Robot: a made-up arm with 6 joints. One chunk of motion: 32 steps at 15 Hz.
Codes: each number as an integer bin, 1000 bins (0 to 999) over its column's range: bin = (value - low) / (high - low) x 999, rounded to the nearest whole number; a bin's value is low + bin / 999 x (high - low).
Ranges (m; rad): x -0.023..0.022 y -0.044..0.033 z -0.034..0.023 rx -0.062..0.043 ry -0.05..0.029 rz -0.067..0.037
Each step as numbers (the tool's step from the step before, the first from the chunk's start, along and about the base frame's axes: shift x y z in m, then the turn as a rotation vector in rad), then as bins.
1 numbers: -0.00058 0.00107 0.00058 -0.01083 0.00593 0.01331
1 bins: 498 585 606 487 707 771
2 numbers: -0.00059 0.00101 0.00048 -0.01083 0.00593 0.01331
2 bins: 498 584 604 487 707 771
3 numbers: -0.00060 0.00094 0.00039 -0.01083 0.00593 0.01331
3 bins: 497 583 603 487 707 771
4 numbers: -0.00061 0.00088 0.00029 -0.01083 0.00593 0.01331
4 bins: 497 582 601 487 707 771
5 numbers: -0.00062 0.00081 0.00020 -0.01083 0.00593 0.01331
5 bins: 497 581 599 487 707 771
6 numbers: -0.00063 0.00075 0.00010 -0.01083 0.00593 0.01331
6 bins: 497 581 598 487 707 771
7 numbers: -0.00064 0.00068 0.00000 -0.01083 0.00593 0.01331
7 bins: 496 580 596 487 707 771
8 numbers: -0.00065 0.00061 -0.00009 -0.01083 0.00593 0.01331
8 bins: 496 579 594 487 707 771
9 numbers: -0.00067 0.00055 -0.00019 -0.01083 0.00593 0.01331
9 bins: 496 578 593 487 707 771
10 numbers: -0.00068 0.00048 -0.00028 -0.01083 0.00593 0.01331
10 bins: 496 577 591 487 707 771
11 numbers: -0.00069 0.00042 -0.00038 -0.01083 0.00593 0.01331
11 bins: 495 576 589 487 707 771
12 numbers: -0.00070 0.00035 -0.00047 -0.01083 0.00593 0.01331
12 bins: 495 575 588 487 707 771
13 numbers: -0.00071 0.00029 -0.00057 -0.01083 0.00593 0.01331
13 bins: 495 575 586 487 707 771
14 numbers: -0.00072 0.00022 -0.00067 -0.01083 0.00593 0.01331
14 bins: 495 574 584 487 707 771
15 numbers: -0.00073 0.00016 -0.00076 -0.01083 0.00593 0.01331
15 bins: 494 573 583 487 707 771
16 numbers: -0.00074 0.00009 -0.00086 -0.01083 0.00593 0.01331
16 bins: 494 572 581 487 707 771
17 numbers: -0.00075 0.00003 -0.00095 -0.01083 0.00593 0.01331
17 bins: 494 571 579 487 707 771
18 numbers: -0.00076 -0.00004 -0.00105 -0.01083 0.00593 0.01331
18 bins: 494 570 577 487 707 771
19 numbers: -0.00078 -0.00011 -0.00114 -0.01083 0.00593 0.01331
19 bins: 493 569 576 487 707 771
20 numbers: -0.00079 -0.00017 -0.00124 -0.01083 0.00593 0.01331
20 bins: 493 569 574 487 707 771
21 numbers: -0.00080 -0.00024 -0.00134 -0.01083 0.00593 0.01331
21 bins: 493 568 572 487 707 771
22 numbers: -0.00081 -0.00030 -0.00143 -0.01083 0.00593 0.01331
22 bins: 493 567 571 487 707 771
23 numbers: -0.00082 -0.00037 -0.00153 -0.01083 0.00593 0.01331
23 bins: 492 566 569 487 707 771
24 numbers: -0.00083 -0.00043 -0.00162 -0.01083 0.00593 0.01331
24 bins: 492 565 568 487 707 771
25 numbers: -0.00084 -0.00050 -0.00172 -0.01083 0.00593 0.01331
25 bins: 492 564 566 487 707 771
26 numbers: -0.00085 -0.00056 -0.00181 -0.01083 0.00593 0.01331
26 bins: 492 564 564 487 707 771
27 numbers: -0.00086 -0.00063 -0.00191 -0.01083 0.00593 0.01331
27 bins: 492 563 562 487 707 771
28 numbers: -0.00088 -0.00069 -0.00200 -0.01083 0.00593 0.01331
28 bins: 491 562 561 487 707 771
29 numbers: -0.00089 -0.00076 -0.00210 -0.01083 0.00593 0.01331
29 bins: 491 561 559 487 707 771
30 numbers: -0.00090 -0.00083 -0.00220 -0.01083 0.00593 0.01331
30 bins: 491 560 557 487 707 771
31 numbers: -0.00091 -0.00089 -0.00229 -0.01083 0.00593 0.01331
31 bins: 490 559 556 487 707 771
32 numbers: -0.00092 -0.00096 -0.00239 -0.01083 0.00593 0.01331
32 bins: 490 558 554 487 707 771
